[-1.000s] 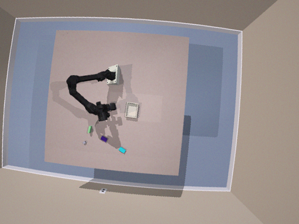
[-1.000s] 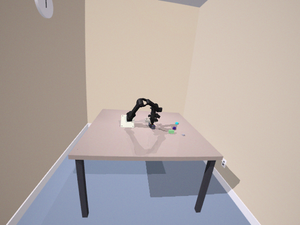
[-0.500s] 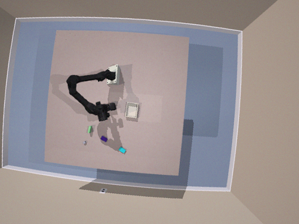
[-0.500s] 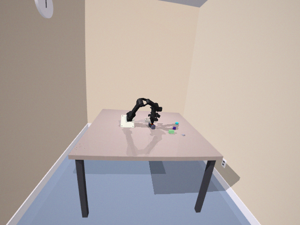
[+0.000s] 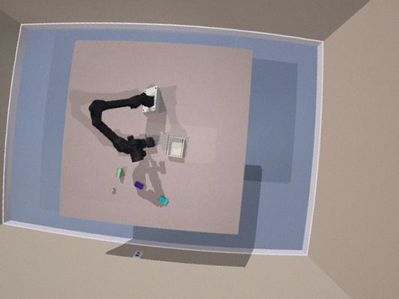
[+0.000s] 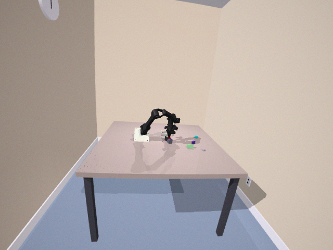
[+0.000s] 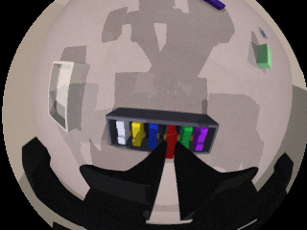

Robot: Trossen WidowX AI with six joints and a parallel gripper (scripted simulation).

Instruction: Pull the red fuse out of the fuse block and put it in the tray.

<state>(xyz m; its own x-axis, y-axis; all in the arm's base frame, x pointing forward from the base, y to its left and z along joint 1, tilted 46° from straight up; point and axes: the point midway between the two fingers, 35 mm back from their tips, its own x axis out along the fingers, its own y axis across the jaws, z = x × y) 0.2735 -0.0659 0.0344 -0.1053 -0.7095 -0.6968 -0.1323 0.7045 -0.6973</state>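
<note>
The tray lies 2 cm ahead of my gripper tip, 22 cm to the left of it and 5 cm below it. From my gripper tip the other things lie so: red fuse (1 cm below).
</note>
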